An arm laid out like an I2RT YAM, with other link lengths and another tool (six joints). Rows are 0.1 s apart.
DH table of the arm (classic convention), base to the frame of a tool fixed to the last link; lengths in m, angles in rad. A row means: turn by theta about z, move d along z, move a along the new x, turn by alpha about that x. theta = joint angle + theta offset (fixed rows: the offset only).
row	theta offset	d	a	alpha
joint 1	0	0.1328	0.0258	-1.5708
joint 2	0	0	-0.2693	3.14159
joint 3	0.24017	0	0.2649	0
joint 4	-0.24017	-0.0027	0.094	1.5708
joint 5	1.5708	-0.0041	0	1.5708
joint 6	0.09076	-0.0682	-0.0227	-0.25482
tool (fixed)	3.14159	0.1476	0	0
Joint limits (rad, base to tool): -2.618..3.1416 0..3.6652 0..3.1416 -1.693..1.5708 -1.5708..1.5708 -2.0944..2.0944
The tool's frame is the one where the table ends.
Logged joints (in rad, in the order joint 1, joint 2, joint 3, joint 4, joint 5, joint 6), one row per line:
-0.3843 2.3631 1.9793 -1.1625 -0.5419 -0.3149
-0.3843 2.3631 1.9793 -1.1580 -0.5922 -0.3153
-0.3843 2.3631 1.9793 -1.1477 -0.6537 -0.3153
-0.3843 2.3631 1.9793 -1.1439 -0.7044 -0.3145
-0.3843 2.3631 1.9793 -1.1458 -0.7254 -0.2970
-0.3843 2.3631 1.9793 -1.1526 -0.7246 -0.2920
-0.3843 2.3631 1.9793 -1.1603 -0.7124 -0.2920
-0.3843 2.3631 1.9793 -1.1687 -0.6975 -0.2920
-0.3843 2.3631 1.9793 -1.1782 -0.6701 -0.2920
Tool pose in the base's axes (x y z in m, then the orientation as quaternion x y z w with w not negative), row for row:
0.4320 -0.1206 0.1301 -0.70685 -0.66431 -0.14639 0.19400
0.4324 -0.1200 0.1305 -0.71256 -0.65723 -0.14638 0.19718
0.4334 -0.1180 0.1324 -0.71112 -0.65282 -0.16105 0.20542
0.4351 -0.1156 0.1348 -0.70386 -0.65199 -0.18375 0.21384
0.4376 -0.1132 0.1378 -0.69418 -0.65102 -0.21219 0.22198
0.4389 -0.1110 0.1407 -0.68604 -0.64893 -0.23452 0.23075
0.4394 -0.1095 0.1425 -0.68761 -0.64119 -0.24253 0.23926
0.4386 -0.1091 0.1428 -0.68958 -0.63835 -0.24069 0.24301
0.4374 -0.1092 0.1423 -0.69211 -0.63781 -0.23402 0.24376
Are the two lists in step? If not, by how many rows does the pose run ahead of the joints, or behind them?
The pose runs 2 rows behind the joints: the pose in row i belongs to the joints in row i - 2.
